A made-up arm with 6 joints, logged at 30 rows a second.
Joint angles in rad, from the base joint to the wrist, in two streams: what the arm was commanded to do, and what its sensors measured. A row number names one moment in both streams.
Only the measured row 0 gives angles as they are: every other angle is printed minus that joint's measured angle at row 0.
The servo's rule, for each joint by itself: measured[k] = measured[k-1] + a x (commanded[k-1-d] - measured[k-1]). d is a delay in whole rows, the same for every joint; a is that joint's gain. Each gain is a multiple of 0.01, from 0.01 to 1. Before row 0 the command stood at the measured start. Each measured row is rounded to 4 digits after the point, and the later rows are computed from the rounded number. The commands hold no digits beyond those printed.
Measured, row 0: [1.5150 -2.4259 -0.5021 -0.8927 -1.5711 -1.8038]
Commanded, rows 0 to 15: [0.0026 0.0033 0.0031 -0.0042 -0.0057 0.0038]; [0.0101 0.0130 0.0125 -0.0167 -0.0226 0.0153]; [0.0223 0.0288 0.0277 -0.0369 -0.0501 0.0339]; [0.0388 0.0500 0.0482 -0.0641 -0.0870 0.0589]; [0.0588 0.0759 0.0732 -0.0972 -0.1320 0.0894]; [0.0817 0.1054 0.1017 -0.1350 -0.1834 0.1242]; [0.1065 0.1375 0.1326 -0.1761 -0.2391 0.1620]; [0.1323 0.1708 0.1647 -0.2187 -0.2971 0.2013]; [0.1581 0.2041 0.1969 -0.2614 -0.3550 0.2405]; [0.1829 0.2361 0.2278 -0.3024 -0.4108 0.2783]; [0.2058 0.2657 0.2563 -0.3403 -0.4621 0.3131]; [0.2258 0.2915 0.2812 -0.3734 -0.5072 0.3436]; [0.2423 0.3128 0.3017 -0.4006 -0.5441 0.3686]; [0.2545 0.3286 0.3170 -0.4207 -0.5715 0.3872]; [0.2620 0.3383 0.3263 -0.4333 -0.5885 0.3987]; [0.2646 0.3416 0.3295 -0.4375 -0.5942 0.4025]
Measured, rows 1 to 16: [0.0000 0.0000 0.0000 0.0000 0.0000 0.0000]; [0.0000 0.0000 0.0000 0.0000 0.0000 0.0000]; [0.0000 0.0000 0.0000 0.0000 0.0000 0.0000]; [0.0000 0.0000 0.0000 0.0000 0.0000 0.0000]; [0.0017 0.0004 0.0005 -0.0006 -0.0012 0.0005]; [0.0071 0.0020 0.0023 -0.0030 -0.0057 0.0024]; [0.0168 0.0055 0.0061 -0.0081 -0.0150 0.0065]; [0.0309 0.0113 0.0124 -0.0165 -0.0301 0.0133]; [0.0488 0.0197 0.0215 -0.0286 -0.0515 0.0232]; [0.0699 0.0308 0.0335 -0.0446 -0.0792 0.0363]; [0.0933 0.0447 0.0484 -0.0643 -0.1128 0.0526]; [0.1183 0.0611 0.0658 -0.0875 -0.1515 0.0719]; [0.1438 0.0797 0.0855 -0.1136 -0.1942 0.0938]; [0.1688 0.1000 0.1068 -0.1419 -0.2397 0.1178]; [0.1925 0.1215 0.1292 -0.1717 -0.2864 0.1432]; [0.2138 0.1436 0.1520 -0.2020 -0.3328 0.1693]
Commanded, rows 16 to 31: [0.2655 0.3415 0.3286 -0.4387 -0.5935 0.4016]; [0.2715 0.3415 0.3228 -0.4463 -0.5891 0.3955]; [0.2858 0.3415 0.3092 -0.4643 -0.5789 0.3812]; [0.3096 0.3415 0.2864 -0.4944 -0.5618 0.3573]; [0.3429 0.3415 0.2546 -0.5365 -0.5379 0.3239]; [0.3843 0.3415 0.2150 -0.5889 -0.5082 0.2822]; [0.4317 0.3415 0.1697 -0.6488 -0.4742 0.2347]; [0.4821 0.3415 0.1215 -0.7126 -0.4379 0.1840]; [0.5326 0.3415 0.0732 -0.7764 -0.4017 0.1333]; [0.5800 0.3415 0.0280 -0.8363 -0.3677 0.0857]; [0.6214 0.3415 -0.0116 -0.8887 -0.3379 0.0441]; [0.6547 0.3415 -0.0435 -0.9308 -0.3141 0.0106]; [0.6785 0.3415 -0.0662 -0.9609 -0.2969 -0.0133]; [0.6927 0.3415 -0.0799 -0.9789 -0.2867 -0.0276]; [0.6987 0.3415 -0.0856 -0.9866 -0.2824 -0.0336]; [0.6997 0.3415 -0.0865 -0.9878 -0.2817 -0.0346]
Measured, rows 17 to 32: [0.2320 0.1656 0.1745 -0.2318 -0.3772 0.1952]; [0.2464 0.1868 0.1959 -0.2601 -0.4180 0.2202]; [0.2564 0.2065 0.2155 -0.2861 -0.4538 0.2434]; [0.2616 0.2241 0.2326 -0.3088 -0.4833 0.2641]; [0.2641 0.2394 0.2470 -0.3283 -0.5064 0.2820]; [0.2688 0.2527 0.2584 -0.3460 -0.5238 0.2968]; [0.2797 0.2642 0.2660 -0.3637 -0.5354 0.3078]; [0.2988 0.2742 0.2691 -0.3833 -0.5409 0.3142]; [0.3270 0.2829 0.2669 -0.4063 -0.5403 0.3155]; [0.3637 0.2905 0.2591 -0.4337 -0.5336 0.3112]; [0.4072 0.2971 0.2457 -0.4660 -0.5211 0.3013]; [0.4551 0.3029 0.2271 -0.5030 -0.5036 0.2861]; [0.5047 0.3079 0.2040 -0.5440 -0.4822 0.2662]; [0.5529 0.3123 0.1776 -0.5878 -0.4582 0.2427]; [0.5967 0.3161 0.1492 -0.6329 -0.4329 0.2169]; [0.6338 0.3194 0.1203 -0.6776 -0.4080 0.1901]
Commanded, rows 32 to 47: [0.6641 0.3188 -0.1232 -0.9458 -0.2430 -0.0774]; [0.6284 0.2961 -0.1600 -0.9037 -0.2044 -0.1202]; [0.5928 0.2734 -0.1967 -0.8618 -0.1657 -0.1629]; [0.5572 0.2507 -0.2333 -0.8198 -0.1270 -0.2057]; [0.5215 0.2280 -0.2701 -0.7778 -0.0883 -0.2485]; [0.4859 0.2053 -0.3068 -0.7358 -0.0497 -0.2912]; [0.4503 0.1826 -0.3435 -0.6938 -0.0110 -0.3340]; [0.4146 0.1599 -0.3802 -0.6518 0.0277 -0.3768]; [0.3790 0.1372 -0.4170 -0.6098 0.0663 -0.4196]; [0.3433 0.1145 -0.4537 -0.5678 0.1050 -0.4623]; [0.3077 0.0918 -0.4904 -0.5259 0.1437 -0.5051]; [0.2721 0.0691 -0.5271 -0.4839 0.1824 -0.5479]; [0.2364 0.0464 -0.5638 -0.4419 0.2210 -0.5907]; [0.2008 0.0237 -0.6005 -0.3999 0.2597 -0.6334]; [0.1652 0.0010 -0.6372 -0.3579 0.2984 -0.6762]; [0.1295 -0.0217 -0.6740 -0.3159 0.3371 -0.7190]
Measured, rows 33 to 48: [0.6624 0.3223 0.0923 -0.7201 -0.3847 0.1637]; [0.6818 0.3248 0.0665 -0.7589 -0.3641 0.1388]; [0.6926 0.3270 0.0437 -0.7931 -0.3469 0.1164]; [0.6971 0.3289 0.0242 -0.8223 -0.3332 0.0968]; [0.6760 0.3276 0.0021 -0.8408 -0.3143 0.0742]; [0.6455 0.3235 -0.0222 -0.8502 -0.2912 0.0489]; [0.6118 0.3170 -0.0484 -0.8519 -0.2648 0.0214]; [0.5769 0.3084 -0.0761 -0.8471 -0.2359 -0.0081]; [0.5414 0.2979 -0.1052 -0.8367 -0.2049 -0.0394]; [0.5059 0.2859 -0.1354 -0.8216 -0.1723 -0.0721]; [0.4703 0.2725 -0.1666 -0.8024 -0.1384 -0.1061]; [0.4347 0.2579 -0.1986 -0.7798 -0.1035 -0.1413]; [0.3991 0.2422 -0.2314 -0.7543 -0.0678 -0.1775]; [0.3634 0.2256 -0.2647 -0.7263 -0.0315 -0.2145]; [0.3278 0.2082 -0.2986 -0.6962 0.0053 -0.2523]; [0.2922 0.1901 -0.3329 -0.6644 0.0425 -0.2907]
